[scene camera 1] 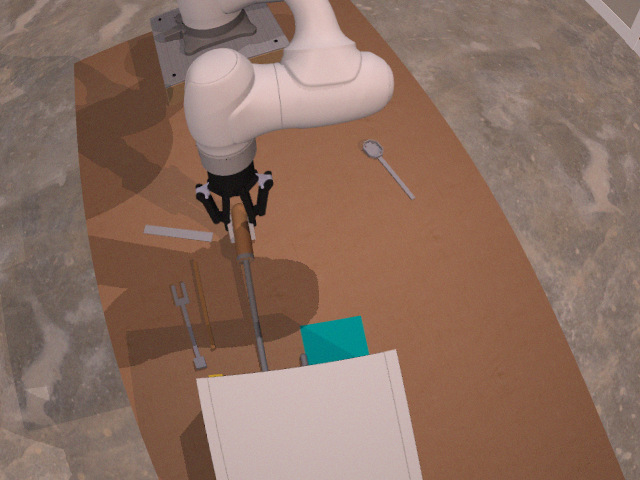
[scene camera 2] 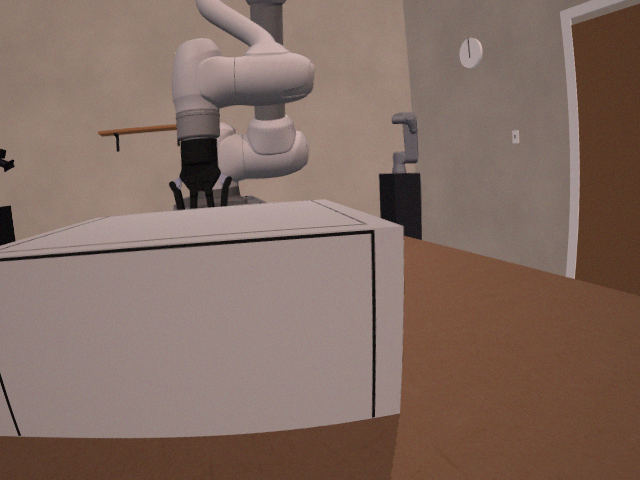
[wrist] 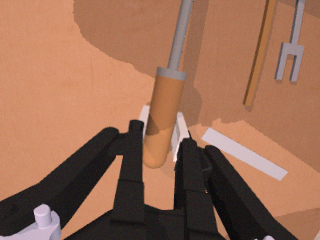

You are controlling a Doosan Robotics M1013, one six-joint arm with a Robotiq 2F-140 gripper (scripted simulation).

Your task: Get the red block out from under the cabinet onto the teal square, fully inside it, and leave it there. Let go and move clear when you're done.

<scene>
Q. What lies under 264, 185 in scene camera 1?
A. My gripper.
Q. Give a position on a grey flat bar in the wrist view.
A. At 211, 136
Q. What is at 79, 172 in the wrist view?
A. My gripper.
</scene>
